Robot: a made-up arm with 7 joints. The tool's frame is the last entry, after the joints. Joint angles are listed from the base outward. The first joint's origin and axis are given. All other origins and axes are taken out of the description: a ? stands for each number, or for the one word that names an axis. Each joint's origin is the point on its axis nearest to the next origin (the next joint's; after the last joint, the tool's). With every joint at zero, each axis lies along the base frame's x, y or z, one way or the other. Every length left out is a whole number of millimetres.
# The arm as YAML. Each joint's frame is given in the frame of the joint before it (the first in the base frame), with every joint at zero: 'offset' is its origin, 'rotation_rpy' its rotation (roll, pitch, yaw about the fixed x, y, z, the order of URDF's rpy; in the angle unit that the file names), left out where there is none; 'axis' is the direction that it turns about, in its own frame. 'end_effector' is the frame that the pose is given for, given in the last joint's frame.
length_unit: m
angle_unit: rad
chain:
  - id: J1
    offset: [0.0, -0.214, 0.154]
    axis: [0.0, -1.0, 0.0]
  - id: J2
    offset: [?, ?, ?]
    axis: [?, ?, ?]
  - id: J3
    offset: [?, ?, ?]
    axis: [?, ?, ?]
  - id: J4
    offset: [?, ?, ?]
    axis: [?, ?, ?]
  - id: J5
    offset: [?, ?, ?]
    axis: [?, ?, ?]
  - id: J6
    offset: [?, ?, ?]
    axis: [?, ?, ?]
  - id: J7
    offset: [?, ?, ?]
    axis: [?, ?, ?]
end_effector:
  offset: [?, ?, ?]
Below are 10 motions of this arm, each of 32 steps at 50 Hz.
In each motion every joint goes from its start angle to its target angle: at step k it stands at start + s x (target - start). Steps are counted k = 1, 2, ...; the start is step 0. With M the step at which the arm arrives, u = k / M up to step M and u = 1 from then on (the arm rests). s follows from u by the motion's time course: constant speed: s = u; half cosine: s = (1 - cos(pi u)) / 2; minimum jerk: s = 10 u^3 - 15 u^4 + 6 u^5.
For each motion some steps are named. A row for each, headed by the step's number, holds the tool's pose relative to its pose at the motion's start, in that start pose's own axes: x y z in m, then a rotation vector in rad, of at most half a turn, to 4 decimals.
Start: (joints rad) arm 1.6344 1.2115 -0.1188 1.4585 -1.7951 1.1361 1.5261
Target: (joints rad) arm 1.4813 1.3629 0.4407 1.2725 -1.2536 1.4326 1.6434
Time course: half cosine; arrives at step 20
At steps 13, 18, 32:
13: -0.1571 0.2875 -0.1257 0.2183 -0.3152 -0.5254
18: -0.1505 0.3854 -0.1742 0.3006 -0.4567 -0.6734
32: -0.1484 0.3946 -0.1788 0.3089 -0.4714 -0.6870

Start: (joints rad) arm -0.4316 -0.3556 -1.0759 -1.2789 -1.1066 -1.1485 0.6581
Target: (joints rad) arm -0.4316 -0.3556 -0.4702 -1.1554 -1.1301 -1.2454 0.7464
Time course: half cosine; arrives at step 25
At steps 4, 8, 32:
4: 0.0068 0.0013 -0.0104 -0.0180 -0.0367 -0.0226
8: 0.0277 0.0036 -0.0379 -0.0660 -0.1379 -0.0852
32: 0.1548 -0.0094 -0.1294 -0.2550 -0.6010 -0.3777

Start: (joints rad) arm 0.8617 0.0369 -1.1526 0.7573 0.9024 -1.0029 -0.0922
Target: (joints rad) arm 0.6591 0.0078 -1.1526 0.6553 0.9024 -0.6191 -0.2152
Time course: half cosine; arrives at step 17
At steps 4, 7, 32:
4: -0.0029 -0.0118 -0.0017 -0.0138 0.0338 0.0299
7: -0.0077 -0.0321 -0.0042 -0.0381 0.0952 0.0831
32: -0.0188 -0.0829 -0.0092 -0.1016 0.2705 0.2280

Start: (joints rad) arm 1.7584 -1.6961 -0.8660 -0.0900 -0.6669 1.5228 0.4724
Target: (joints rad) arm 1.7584 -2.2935 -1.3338 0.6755 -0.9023 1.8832 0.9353
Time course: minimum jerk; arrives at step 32
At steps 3, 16, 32:
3: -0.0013 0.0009 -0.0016 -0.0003 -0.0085 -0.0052
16: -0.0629 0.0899 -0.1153 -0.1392 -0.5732 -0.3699
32: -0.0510 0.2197 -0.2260 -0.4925 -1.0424 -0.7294

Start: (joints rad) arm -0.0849 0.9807 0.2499 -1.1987 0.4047 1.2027 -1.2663
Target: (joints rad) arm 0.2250 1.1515 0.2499 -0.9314 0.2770 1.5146 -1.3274
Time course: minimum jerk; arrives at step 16
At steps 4, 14, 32:
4: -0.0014 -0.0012 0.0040 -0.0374 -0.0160 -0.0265
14: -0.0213 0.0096 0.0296 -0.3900 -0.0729 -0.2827
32: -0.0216 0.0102 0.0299 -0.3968 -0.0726 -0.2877

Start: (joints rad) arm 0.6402 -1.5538 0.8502 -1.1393 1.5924 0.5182 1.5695
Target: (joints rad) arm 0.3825 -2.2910 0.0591 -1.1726 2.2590 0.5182 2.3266
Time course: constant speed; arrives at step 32
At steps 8, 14, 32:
8: -0.1004 0.0342 0.1901 -0.1994 0.1551 -0.0415
14: -0.1431 0.1054 0.3424 -0.3560 0.2681 -0.0842
32: -0.0601 0.5280 0.6954 -0.8279 0.6050 -0.2397

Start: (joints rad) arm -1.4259 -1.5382 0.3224 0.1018 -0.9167 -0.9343 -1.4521
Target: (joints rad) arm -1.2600 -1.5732 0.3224 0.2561 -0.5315 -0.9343 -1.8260
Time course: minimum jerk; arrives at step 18
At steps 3, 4, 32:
3: 0.0030 -0.0021 0.0046 0.0093 0.0245 -0.0092
4: 0.0066 -0.0047 0.0098 0.0201 0.0528 -0.0195
32: 0.1304 -0.0959 0.0893 0.2807 0.7240 -0.1763

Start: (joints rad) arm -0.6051 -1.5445 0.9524 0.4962 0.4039 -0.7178 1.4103
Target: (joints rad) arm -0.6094 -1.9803 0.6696 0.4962 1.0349 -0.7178 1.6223
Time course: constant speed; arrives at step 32
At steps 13, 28, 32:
13: -0.0734 -0.0970 0.1171 -0.2270 0.1148 0.2075
28: -0.1302 -0.1516 0.3037 -0.4761 0.2947 0.3894
32: -0.1411 -0.1516 0.3590 -0.5383 0.3511 0.4260

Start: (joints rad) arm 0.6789 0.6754 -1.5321 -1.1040 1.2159 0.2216 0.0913
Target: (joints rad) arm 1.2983 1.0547 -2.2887 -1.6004 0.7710 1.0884 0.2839
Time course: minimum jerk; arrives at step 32
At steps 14, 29, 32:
14: 0.0424 -0.1074 0.0603 -0.1368 0.0263 0.0825
29: 0.1178 -0.2654 0.1446 -0.2070 0.2929 0.4414
32: 0.1191 -0.2670 0.1451 -0.2059 0.2970 0.4473

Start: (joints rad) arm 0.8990 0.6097 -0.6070 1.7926 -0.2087 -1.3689 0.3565
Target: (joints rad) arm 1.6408 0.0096 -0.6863 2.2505 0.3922 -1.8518 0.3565
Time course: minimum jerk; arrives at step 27
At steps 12, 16, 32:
12: -0.0107 0.0176 -0.0590 0.0119 0.2334 0.0934
16: -0.0124 0.0365 -0.0971 -0.0323 0.3746 0.2439
32: -0.0077 0.0645 -0.1418 -0.1325 0.4842 0.5061

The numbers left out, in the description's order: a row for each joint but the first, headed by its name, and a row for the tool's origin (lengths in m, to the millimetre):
J2: xyz 0.045 0.0 -0.045, axis 0.0 0.0 1.0
J3: xyz -0.318 -0.002 0.0, axis 0.0 -1.0 0.0
J4: xyz -0.101 0.0 -0.168, axis 1.0 0.0 0.0
J5: xyz 0.0 -0.02 0.221, axis 0.0 1.0 0.0
J6: xyz 0.277 0.0 -0.185, axis 0.0 0.0 1.0
J7: xyz 0.076 -0.143 0.0, axis 0.0 -1.0 0.0
tool: xyz -0.244 0.0 -0.014

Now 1 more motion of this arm.
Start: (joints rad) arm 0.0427 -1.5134 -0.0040 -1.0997 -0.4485 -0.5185 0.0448
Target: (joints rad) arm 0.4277 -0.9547 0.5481 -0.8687 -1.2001 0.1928 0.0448
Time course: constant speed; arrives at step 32
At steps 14, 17, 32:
14: 0.1132 -0.0798 -0.0052 0.3929 -0.5494 0.0083
17: 0.1306 -0.1056 -0.0031 0.4448 -0.6809 -0.0102
32: 0.1388 -0.2761 -0.0172 0.4932 -1.3403 -0.2427

